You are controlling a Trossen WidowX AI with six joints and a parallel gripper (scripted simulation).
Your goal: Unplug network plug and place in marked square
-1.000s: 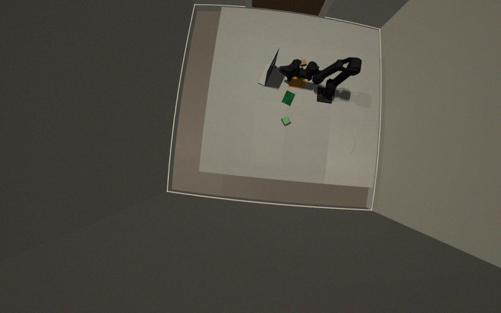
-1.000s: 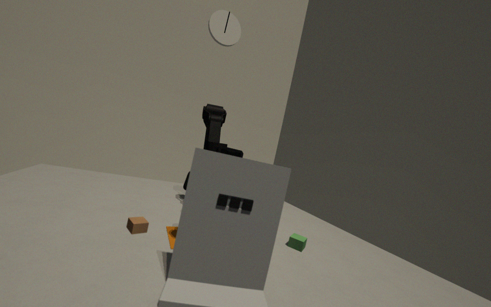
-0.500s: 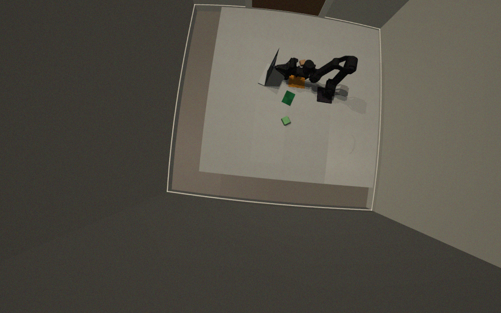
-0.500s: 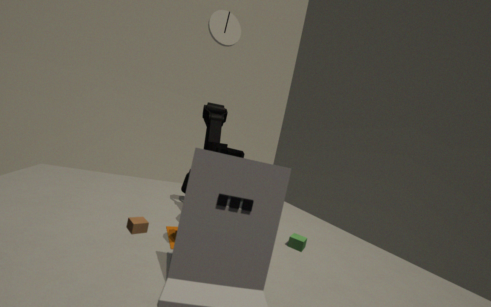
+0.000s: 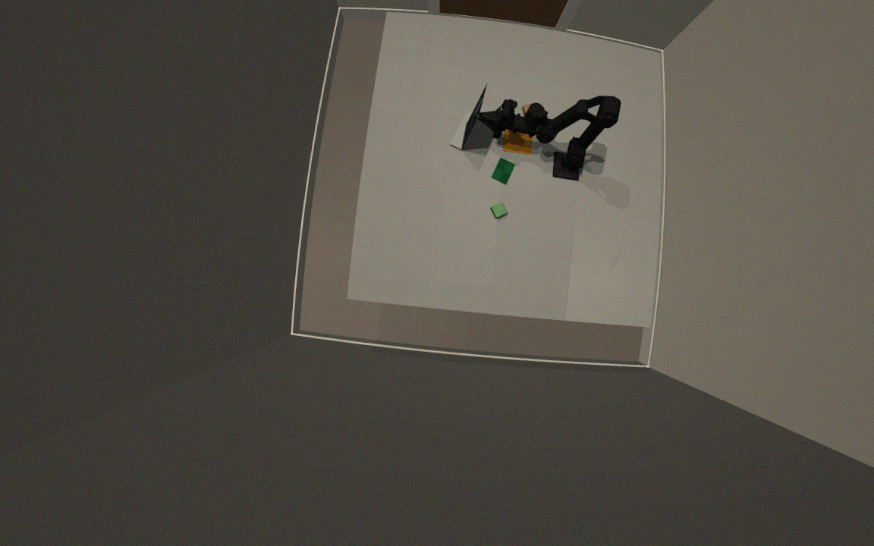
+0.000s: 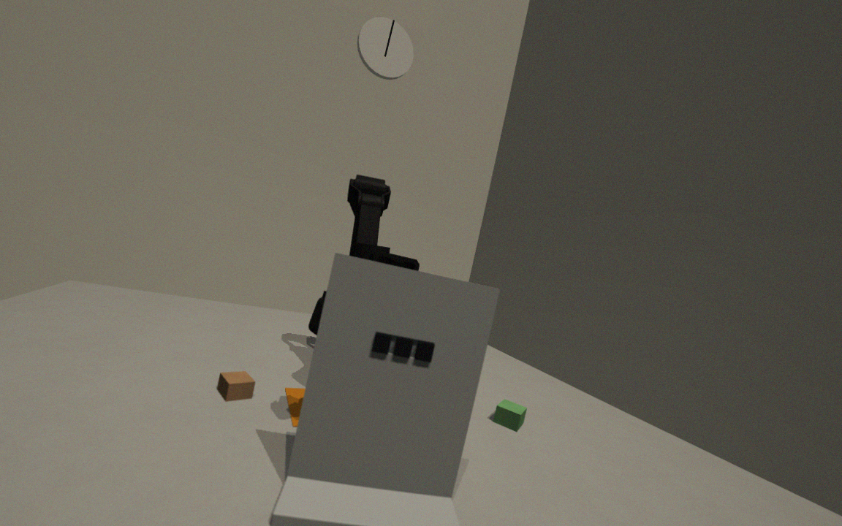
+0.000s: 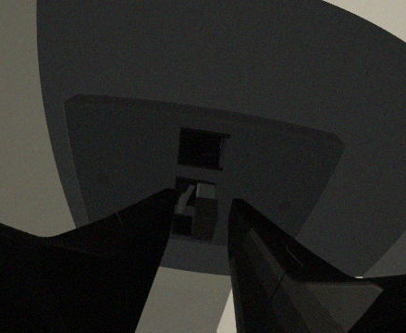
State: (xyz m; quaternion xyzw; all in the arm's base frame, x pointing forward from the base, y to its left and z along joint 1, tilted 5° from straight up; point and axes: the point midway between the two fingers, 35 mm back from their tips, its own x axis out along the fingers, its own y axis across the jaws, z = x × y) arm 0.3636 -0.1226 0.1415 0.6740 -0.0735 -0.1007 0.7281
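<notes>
Right now the network plug is right at my gripper tip. From my gripper tip the other things lie so: orange marked square (180 mm behind, 160 mm below, 30 mm to the left); then grey upright panel (50 mm below, 20 mm ahead, 10 mm to the right); then dark green flat patch (160 mm to the left, 160 mm below, 110 mm behind).
</notes>
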